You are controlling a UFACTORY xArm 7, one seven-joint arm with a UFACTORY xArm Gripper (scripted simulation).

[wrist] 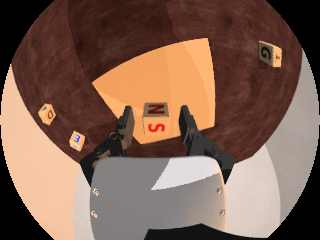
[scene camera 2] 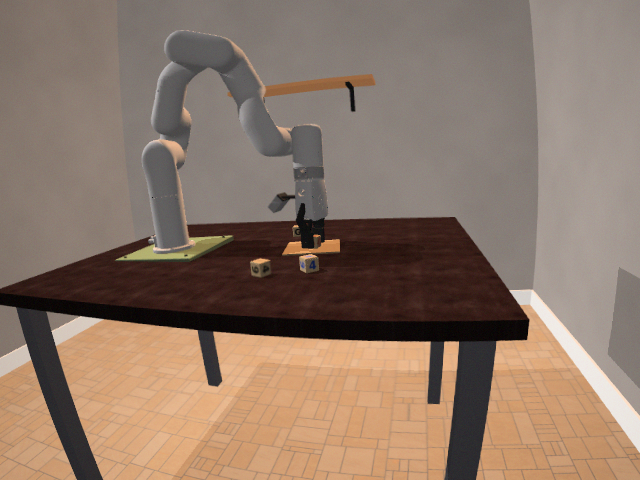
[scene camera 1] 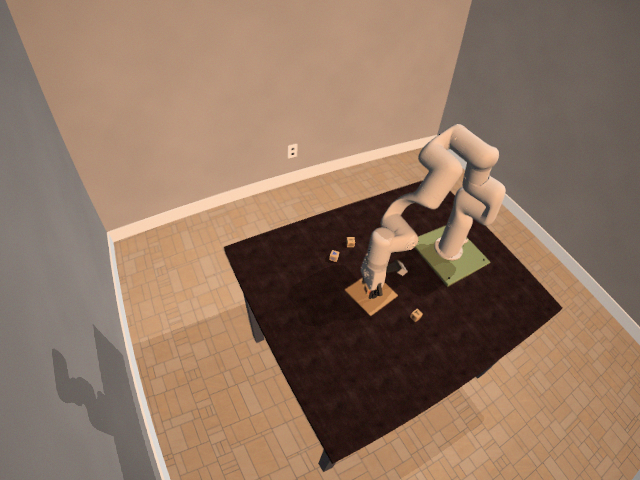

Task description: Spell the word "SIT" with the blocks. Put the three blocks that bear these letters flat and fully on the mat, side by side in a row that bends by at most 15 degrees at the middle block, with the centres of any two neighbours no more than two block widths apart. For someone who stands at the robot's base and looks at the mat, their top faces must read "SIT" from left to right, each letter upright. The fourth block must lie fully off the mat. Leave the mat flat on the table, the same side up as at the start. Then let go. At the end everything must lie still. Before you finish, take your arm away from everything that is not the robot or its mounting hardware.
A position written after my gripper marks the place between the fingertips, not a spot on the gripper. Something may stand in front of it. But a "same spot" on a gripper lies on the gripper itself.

my gripper: wrist; scene camera 2; scene camera 1 369, 290
same spot on my gripper: (wrist: 198, 145) = (scene camera 2: 314, 221)
